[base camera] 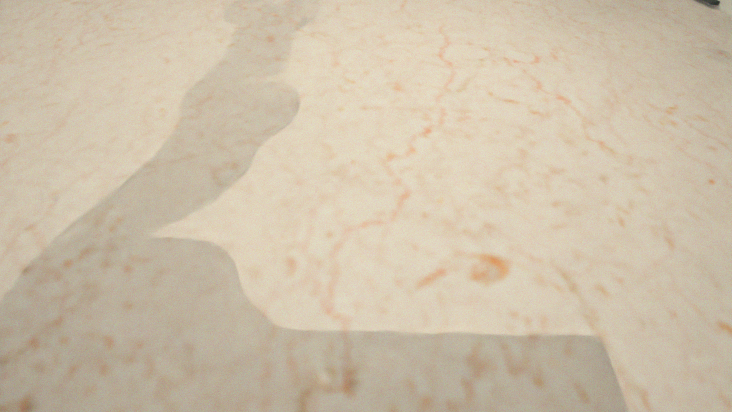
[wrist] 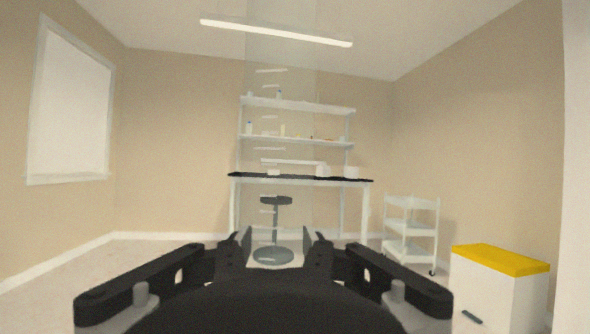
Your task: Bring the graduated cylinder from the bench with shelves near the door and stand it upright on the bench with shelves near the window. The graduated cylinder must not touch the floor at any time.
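Places are measured from the arm's base along level axes (x ahead, y left, z up), in metres.
Pixels of known places: gripper, fingertip midpoint: (wrist: pixel 277 237).
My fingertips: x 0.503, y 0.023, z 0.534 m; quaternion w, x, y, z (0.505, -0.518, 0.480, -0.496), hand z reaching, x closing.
Ahead of a thing's pixels: the offset from my fingertips to its middle. "spot": to the spot under its first point. Level surfaces: height alone.
The graduated cylinder {dy +0.000, dx -0.046, dz +0.060 m} (wrist: pixel 292 65) shows in the wrist view as a tall, clear, upright body with white marks, rising from between the fingers past the top of the view. My gripper (wrist: pixel 277 237) is shut on it. A bench with shelves (wrist: pixel 365 205) stands across the room, seen partly through the cylinder. It has a black top, white legs and two shelves holding small bottles and jars. White boxes stand on its top. A window (wrist: pixel 75 107) is in the wall to its left. The gripper and cylinder do not show in the base view.
A stool (wrist: pixel 276 200) stands in front of the bench. A white cart (wrist: pixel 410 231) is to the bench's right. A white cabinet with a yellow top (wrist: pixel 500 259) is nearer at right. In the base view, arm and base shadows fall on the marbled floor {dz -0.931 m} (base camera: pixel 512 179); a dark thing {spot: dy -1.314, dx +1.086, dz -0.913 m} (base camera: pixel 709 2) shows at top right.
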